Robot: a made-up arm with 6 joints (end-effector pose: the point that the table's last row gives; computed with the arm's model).
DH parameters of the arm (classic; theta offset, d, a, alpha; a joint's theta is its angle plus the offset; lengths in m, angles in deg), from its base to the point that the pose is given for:
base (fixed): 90 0.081 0 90
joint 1: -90 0.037 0.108 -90
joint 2: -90 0.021 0.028 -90
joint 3: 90 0.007 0.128 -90
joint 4: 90 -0.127 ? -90
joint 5: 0 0.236 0.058 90
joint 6: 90 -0.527 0.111 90
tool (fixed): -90 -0.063 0 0
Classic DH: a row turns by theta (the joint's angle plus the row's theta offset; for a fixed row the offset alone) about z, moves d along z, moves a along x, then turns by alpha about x.
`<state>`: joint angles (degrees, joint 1 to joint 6).
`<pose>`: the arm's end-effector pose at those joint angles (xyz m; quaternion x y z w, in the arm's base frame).
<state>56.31 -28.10 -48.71 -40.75 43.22 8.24</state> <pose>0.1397 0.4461 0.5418 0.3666 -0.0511 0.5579 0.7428</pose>
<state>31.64 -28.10 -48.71 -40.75 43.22 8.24</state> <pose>0.1397 0.5977 0.3135 0.1995 0.0692 0.5559 0.8039</pose>
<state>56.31 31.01 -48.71 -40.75 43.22 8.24</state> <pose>0.0833 0.5163 0.4949 0.4926 0.3092 0.6898 0.4311</pose>
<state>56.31 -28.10 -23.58 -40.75 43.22 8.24</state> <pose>0.3632 0.3008 0.5391 0.5176 -0.0275 0.4017 0.7550</pose>
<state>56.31 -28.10 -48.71 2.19 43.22 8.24</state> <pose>0.3976 0.5720 0.3286 0.1357 -0.0788 0.3345 0.9292</pose>
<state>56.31 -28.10 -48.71 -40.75 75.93 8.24</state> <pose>-0.0233 0.5433 0.3133 0.1943 0.1431 0.6675 0.7044</pose>
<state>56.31 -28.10 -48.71 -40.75 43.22 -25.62</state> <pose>0.1498 0.4042 0.6024 0.5671 0.1136 0.5486 0.6038</pose>
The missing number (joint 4, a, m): 0.022
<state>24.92 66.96 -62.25 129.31 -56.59 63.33</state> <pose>-0.3011 0.6216 -0.1489 -0.2953 -0.8576 0.2636 0.3283</pose>
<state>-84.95 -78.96 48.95 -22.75 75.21 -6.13</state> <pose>0.4443 0.3220 0.0375 -0.2276 -0.0176 0.1381 0.9638</pose>
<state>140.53 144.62 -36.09 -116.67 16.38 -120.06</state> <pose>-0.4672 0.2831 0.7373 0.4586 -0.6440 0.5515 0.2661</pose>
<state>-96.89 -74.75 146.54 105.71 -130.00 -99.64</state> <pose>0.4824 0.1384 -0.0695 -0.4543 -0.3538 0.3883 0.7195</pose>
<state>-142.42 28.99 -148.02 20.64 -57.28 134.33</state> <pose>-0.1040 0.1776 -0.3216 -0.6031 -0.1816 0.7386 0.2406</pose>
